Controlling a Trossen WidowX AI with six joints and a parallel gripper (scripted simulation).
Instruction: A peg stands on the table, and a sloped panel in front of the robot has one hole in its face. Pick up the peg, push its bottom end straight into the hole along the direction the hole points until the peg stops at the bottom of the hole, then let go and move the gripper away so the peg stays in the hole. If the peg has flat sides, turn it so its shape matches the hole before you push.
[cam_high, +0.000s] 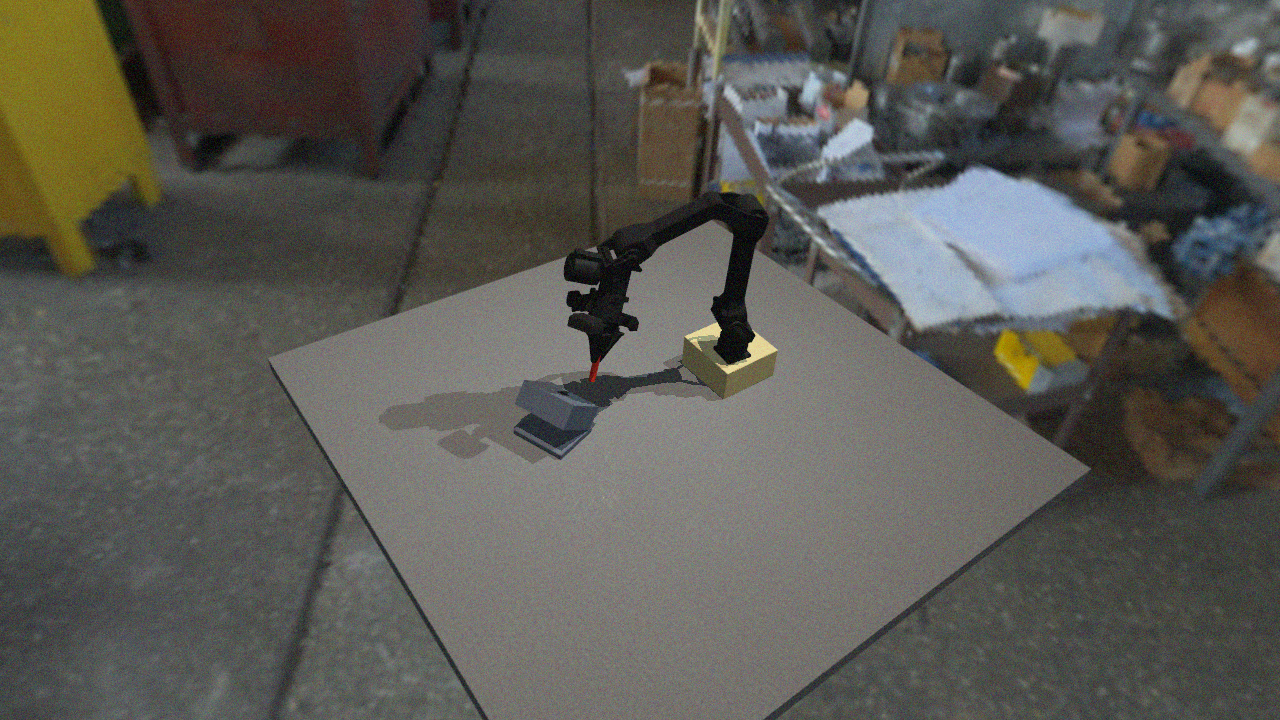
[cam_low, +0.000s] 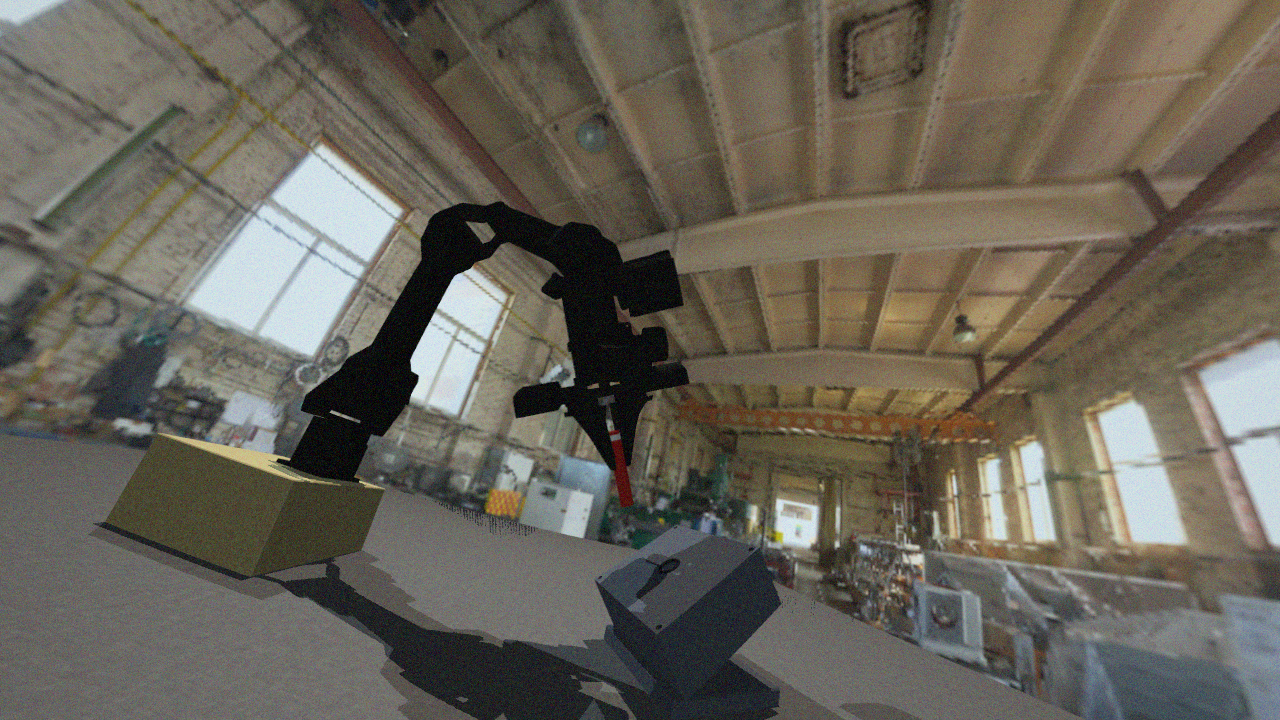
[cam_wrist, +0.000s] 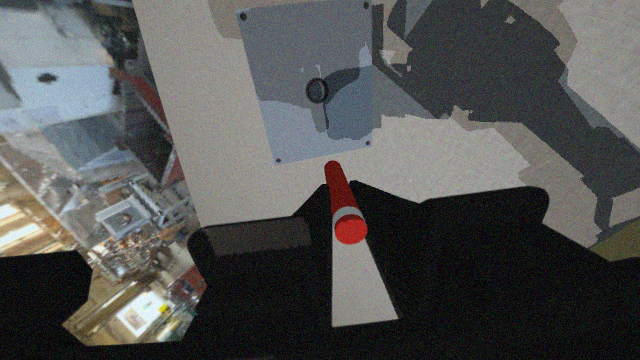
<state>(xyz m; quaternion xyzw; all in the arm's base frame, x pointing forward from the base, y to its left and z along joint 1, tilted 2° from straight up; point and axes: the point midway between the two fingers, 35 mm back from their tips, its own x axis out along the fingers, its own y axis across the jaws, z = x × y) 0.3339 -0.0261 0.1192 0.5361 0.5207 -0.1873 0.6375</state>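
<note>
Right now the grey sloped panel is 80 mm ahead of my gripper tip, 20 mm to the right of it and 100 mm below it. Round my gripper tip: grey foot plate (100 mm ahead, 10 mm to the right, 160 mm below); round red peg (10 mm behind, 10 mm above).
</note>
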